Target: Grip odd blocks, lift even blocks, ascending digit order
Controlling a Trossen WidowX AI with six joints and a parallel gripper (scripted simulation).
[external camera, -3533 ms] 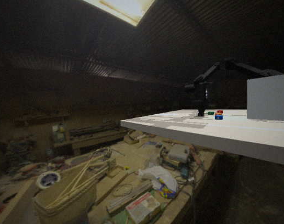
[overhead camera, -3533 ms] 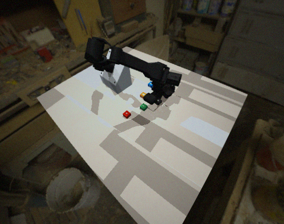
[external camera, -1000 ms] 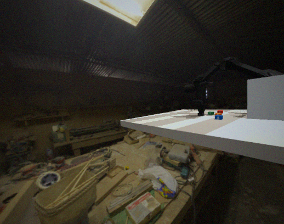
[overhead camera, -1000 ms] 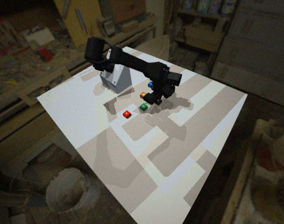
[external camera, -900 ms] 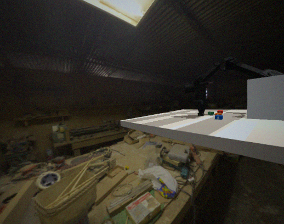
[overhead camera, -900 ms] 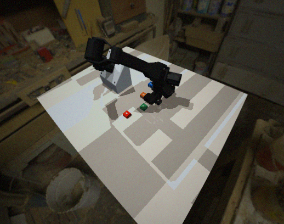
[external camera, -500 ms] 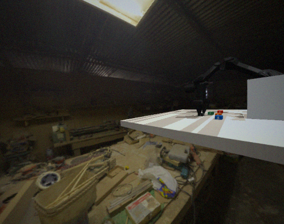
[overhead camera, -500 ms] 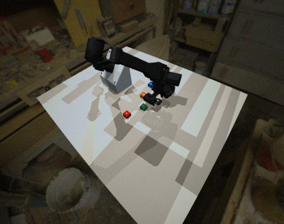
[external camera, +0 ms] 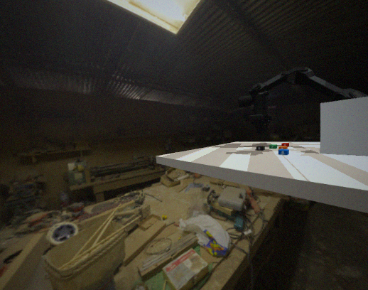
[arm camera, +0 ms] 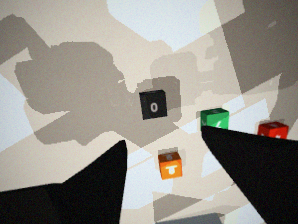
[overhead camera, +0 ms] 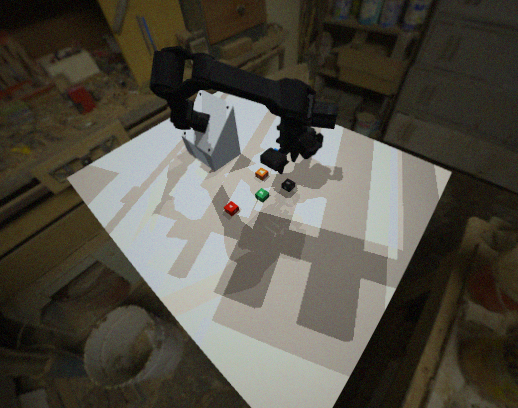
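The red block is 80 mm behind my gripper tip, 180 mm to the right of it and 70 mm below it. Also, from my gripper tip: black block 10 mm ahead, 70 mm below; orange block 90 mm behind, 10 mm to the right, 70 mm below; green block 40 mm behind, 80 mm to the right, 70 mm below.
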